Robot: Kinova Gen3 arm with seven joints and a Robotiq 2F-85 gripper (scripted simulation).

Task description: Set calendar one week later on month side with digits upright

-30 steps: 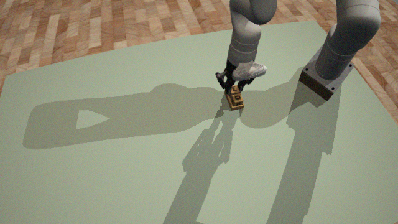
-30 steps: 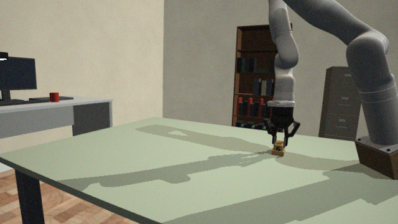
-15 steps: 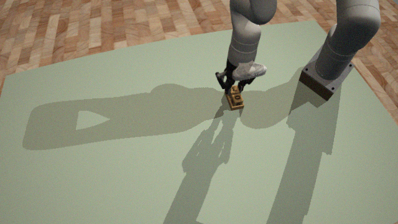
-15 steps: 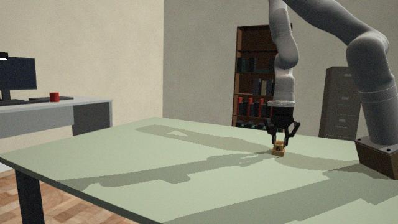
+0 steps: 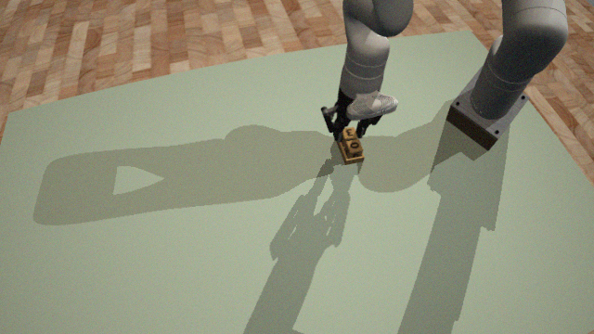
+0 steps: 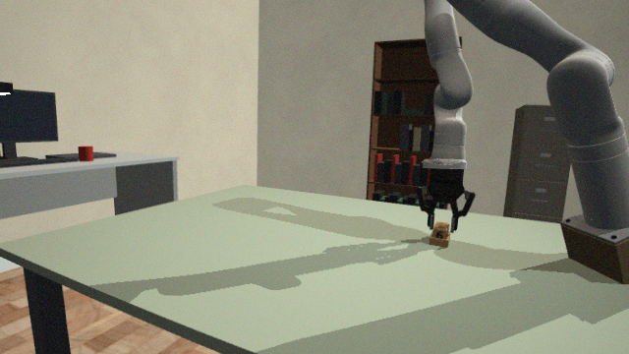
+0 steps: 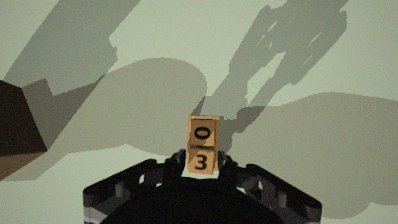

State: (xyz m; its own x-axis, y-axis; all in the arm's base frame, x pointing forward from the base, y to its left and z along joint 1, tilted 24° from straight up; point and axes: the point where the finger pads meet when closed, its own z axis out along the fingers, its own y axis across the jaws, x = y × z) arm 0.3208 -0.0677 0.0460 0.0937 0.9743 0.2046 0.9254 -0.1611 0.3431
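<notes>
Right now my hand is 10 mm above the cube. From my hand the other things lie so: wooden tray: 30 mm below, 20 mm to the left.
</notes>
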